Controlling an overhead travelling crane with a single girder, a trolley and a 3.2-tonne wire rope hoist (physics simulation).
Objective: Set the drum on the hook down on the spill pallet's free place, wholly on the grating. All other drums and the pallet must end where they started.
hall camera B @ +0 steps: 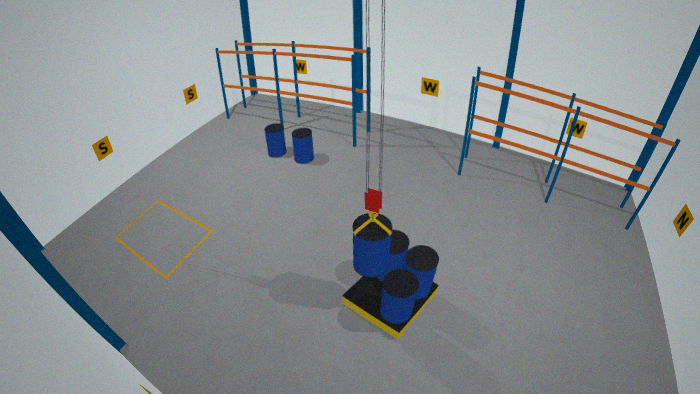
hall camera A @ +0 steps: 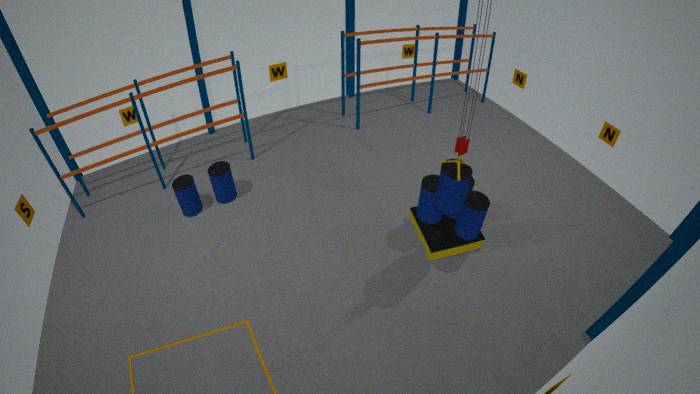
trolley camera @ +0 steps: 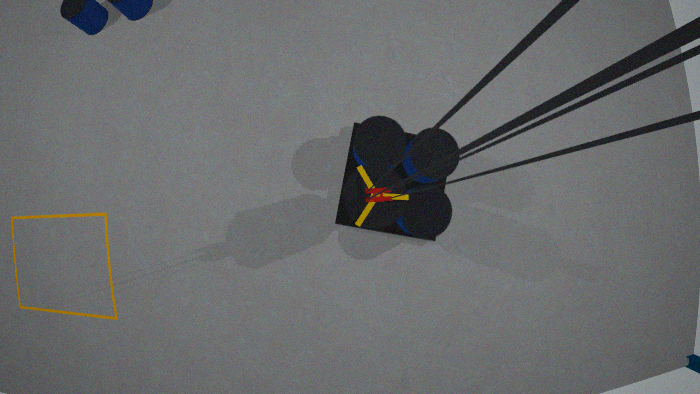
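Note:
My gripper, a yellow three-armed drum grab point(hall camera A: 458, 163) point(hall camera B: 372, 220) point(trolley camera: 374, 195) under the red hook block, is shut on a blue drum point(hall camera A: 451, 192) point(hall camera B: 371, 255) point(trolley camera: 382, 212) with a black lid. The drum hangs upright above the free quarter of the spill pallet point(hall camera A: 457, 249) point(hall camera B: 370, 318) point(trolley camera: 342, 217), its bottom above the black grating. Three blue drums stand on the other quarters: one point(hall camera A: 428, 202) point(hall camera B: 398, 243) point(trolley camera: 379, 140), one point(hall camera A: 471, 183) point(hall camera B: 423, 260) point(trolley camera: 435, 150) and one point(hall camera A: 472, 217) point(hall camera B: 399, 300) point(trolley camera: 427, 212). In the trolley view the hanging drum's edges against its neighbours are hard to see.
Two more blue drums point(hall camera A: 187, 197) point(hall camera A: 223, 184) point(hall camera B: 275, 141) point(hall camera B: 303, 147) point(trolley camera: 90, 20) point(trolley camera: 135, 7) stand on the floor near a rack point(hall camera A: 147, 142) point(hall camera B: 278, 87). A second rack point(hall camera A: 358, 85) point(hall camera B: 562, 155) stands along the W wall. A yellow square outline point(hall camera A: 187, 338) point(hall camera B: 185, 215) point(trolley camera: 60, 216) marks the floor.

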